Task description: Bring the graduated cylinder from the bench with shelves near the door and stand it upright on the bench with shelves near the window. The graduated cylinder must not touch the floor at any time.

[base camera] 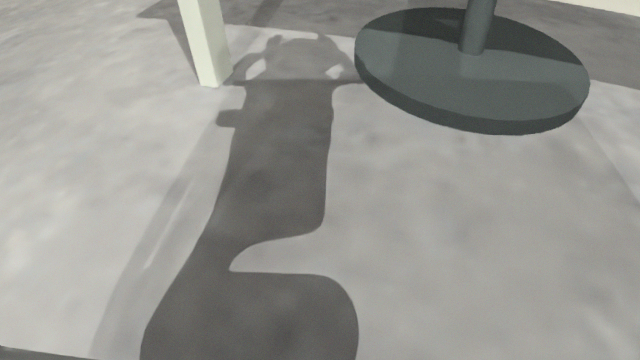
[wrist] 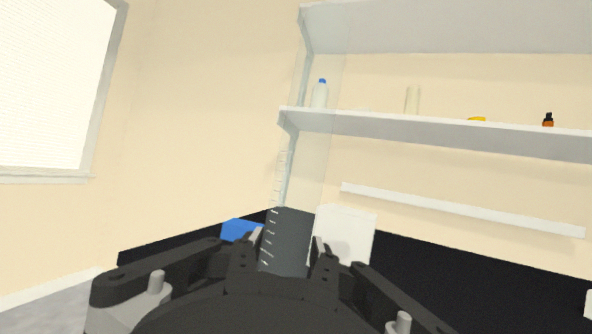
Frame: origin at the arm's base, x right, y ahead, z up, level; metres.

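Seen in the pictures: gripper, fingertip midpoint: (wrist: 287, 242).
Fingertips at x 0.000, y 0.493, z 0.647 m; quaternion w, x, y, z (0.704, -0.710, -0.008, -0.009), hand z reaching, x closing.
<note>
A point is followed by its place in that frame.
The clear graduated cylinder (wrist: 290, 240) @(x 0.002, y 0.465, z 0.659 m) with white graduation marks stands between the fingers in the wrist view and reaches up across the shelves behind it. My gripper (wrist: 287, 242) @(x 0.000, y 0.493, z 0.647 m) is shut on it. Its lower end is hidden by the gripper. The bench with shelves (wrist: 425, 265) @(x 0.413, y 0.859, z 0.517 m) near the window has a black top, seen beyond the fingers, with white shelves above it. In the base camera view the gripper itself does not show; a shadow of the arm and gripper lies on the floor.
A blue box (wrist: 239, 229) @(x -0.113, y 0.775, z 0.550 m) and a white box (wrist: 346, 235) @(x 0.119, y 0.701, z 0.605 m) stand on the black top beyond the fingers. The window (wrist: 50, 80) @(x -1.540, y 1.346, z 0.979 m) is at left. In the base view, a pale leg (base camera: 206, 45) @(x -0.209, y 0.654, z -0.311 m) and a round dark stool base (base camera: 465, 90) @(x 0.225, y 0.601, z -0.367 m) stand ahead.
</note>
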